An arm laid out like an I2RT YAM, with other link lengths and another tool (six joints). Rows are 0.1 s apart.
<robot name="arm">
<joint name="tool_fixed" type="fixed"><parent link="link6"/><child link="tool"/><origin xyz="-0.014 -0.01 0.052" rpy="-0.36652 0 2.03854"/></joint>
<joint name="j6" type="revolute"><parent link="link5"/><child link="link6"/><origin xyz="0 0.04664 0.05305" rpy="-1.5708 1.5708 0"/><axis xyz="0 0 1"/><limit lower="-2.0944" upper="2.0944"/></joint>
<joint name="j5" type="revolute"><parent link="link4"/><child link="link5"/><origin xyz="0.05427 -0.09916 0.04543" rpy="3.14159 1.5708 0"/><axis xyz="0 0 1"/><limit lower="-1.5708" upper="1.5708"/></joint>
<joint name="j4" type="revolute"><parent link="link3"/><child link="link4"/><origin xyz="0.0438 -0.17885 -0.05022"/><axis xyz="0 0 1"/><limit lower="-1.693" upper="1.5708"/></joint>
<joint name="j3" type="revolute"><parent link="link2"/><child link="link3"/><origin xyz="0.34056 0 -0.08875" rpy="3.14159 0 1.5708"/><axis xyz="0 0 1"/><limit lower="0" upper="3.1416"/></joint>
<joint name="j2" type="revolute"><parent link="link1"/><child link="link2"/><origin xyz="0.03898 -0.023 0.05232" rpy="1.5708 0 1.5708"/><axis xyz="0 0 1"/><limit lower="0" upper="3.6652"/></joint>
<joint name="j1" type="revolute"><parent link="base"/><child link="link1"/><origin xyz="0 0 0.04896" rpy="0 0 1.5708"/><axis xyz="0 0 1"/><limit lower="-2.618" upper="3.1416"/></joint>
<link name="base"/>
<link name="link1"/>
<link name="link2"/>
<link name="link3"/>
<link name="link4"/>
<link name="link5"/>
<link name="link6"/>
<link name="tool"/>
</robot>
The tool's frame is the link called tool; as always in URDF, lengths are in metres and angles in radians.
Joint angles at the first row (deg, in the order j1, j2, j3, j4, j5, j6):
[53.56 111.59 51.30 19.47 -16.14 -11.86]
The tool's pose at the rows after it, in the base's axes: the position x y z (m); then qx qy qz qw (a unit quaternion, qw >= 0):
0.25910 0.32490 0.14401 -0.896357 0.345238 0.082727 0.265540
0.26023 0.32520 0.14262 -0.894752 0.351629 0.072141 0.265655
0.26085 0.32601 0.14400 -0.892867 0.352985 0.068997 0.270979
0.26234 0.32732 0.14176 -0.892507 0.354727 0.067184 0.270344
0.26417 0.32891 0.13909 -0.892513 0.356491 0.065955 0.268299
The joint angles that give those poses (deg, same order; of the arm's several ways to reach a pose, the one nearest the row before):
[53.87 112.25 51.49 19.99 -11.90 -11.34]
[54.14 112.42 51.18 20.67 -10.29 -11.22]
[54.22 112.35 50.93 21.54 -9.88 -11.02]
[54.23 112.87 51.06 21.88 -9.58 -10.99]
[54.21 113.51 51.44 21.92 -9.34 -10.98]

